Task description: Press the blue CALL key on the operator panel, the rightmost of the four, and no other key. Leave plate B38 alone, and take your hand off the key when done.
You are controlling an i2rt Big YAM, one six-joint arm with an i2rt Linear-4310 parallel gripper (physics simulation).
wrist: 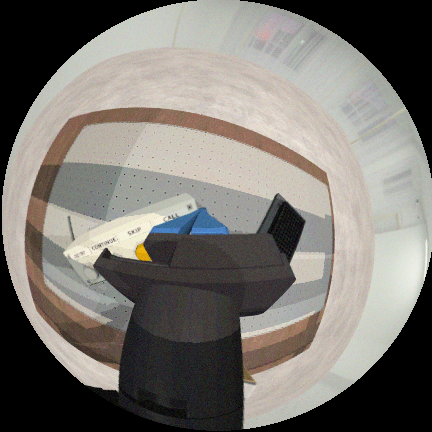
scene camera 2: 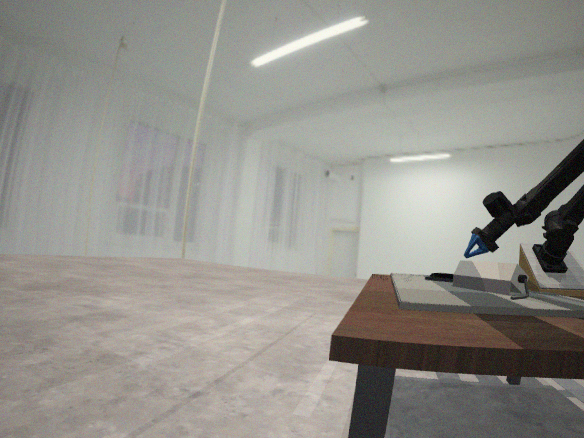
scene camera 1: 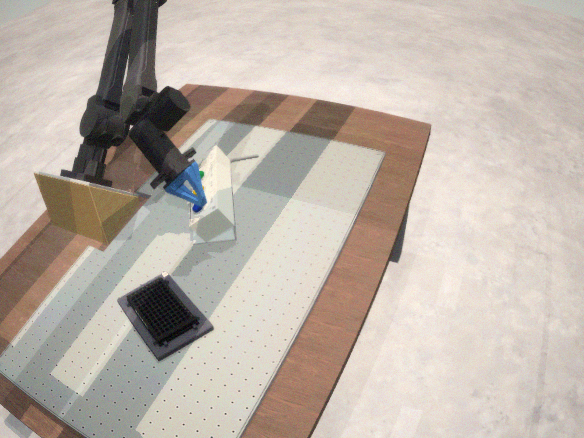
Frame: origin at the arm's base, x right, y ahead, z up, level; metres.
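Seen in the pictures: gripper, fingertip midpoint: [wrist: 202, 212] [scene camera 2: 464, 256] [scene camera 1: 204, 205]; arm's base, link origin: [scene camera 2: 548, 259] [scene camera 1: 85, 181].
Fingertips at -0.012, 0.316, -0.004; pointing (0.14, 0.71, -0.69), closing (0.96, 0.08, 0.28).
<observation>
Offsets run from my fingertips to a thing's middle, as dx, dy, dz. "spot": to the spot under its first point.
The pale, wedge-shaped operator panel {-0.102, -0.046, -0.054} [scene camera 1: 216, 223] [scene camera 2: 482, 275] [wrist: 112, 237] stands on the board. Its blue CALL key {-0.025, -0.031, -0.032} [scene camera 1: 197, 208] shows in scene camera 1 at the near end of the key row, partly behind the fingertips. A yellow key {-0.069, -0.054, -0.032} [scene camera 1: 195, 192] [wrist: 143, 252] and a green key {-0.114, -0.078, -0.032} [scene camera 1: 201, 174] show farther along. My gripper [scene camera 1: 203, 203] [scene camera 2: 467, 256] [wrist: 202, 212] is shut and empty, its blue fingers pointing down at the CALL key. Whether the tips touch the key cannot be told. In the wrist view the fingers and gripper body hide the CALL key.
A black well plate {+0.201, -0.007, -0.077} [scene camera 1: 162, 311] [wrist: 290, 230], likely B38, lies on a dark base, apart from the panel and gripper. A thin grey rod {spot: -0.280, -0.050, -0.091} [scene camera 1: 245, 158] [wrist: 70, 227] lies behind the panel. A gold-sided wedge [scene camera 1: 90, 210] stands under the arm's base.
</observation>
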